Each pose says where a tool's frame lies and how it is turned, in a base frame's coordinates. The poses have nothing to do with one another.
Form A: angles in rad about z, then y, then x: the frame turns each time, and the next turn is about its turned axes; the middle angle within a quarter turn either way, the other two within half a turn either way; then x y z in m.
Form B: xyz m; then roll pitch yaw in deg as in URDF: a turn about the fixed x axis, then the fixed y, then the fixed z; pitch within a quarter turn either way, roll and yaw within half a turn. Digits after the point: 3 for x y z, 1 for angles.
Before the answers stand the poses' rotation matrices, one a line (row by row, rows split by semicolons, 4 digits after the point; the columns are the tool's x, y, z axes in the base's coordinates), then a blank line. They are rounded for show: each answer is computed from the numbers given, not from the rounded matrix.
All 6 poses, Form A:
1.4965 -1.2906 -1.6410 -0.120 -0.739 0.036
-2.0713 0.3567 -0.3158 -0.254 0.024 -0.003
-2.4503 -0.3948 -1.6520 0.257 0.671 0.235
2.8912 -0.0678 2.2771 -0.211 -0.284 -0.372
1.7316 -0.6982 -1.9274 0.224 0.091 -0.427
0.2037 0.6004 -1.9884 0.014 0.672 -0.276
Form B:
0.0205 0.1411 -0.9898; 0.2758 0.9508 0.1413; 0.9610 -0.2759 -0.0194
-0.4497 0.8860 0.1132; -0.8221 -0.3610 -0.4402; -0.3492 -0.2910 0.8907
-0.7112 -0.3471 0.6114; -0.5885 -0.1819 -0.7878; 0.3846 -0.9200 -0.0749
-0.9666 0.2108 0.1459; 0.2472 0.6160 0.7479; 0.0677 0.7590 -0.6475
-0.1226 0.2481 -0.9609; 0.7561 0.6505 0.0715; 0.6428 -0.7178 -0.2674
0.8081 -0.4237 -0.4093; 0.1669 -0.5017 0.8488; -0.5650 -0.7542 -0.3346

-0.120 -0.739 0.036 -94.0 -73.9 85.7
-0.254 0.024 -0.003 -18.1 20.4 -118.7
0.257 0.671 0.235 -94.7 -22.6 -140.4
-0.211 -0.284 -0.372 130.5 -3.9 165.7
0.224 0.091 -0.427 -110.4 -40.0 99.2
0.014 0.672 -0.276 -113.9 34.4 11.7

